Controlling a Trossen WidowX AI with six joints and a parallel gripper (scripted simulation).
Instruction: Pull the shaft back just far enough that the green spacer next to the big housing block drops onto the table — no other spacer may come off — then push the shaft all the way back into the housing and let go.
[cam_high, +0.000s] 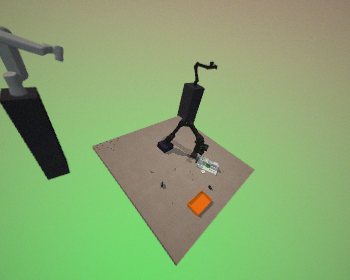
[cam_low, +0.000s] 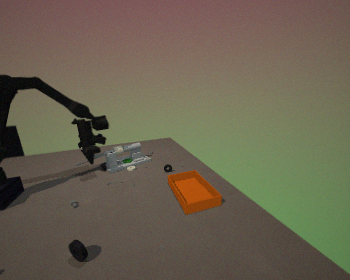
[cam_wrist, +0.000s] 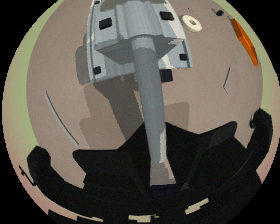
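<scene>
Right now the grey shaft is 6 cm ahead of my gripper tip, 3 cm to the left of it and 3 cm above it. Round my gripper tip: pale spacer (19 cm ahead, 2 cm to the right, 4 cm below); then black wheel (12 cm ahead, 48 cm to the right, 2 cm below); then green spacer (15 cm ahead, 9 cm to the left, 3 cm below).
</scene>
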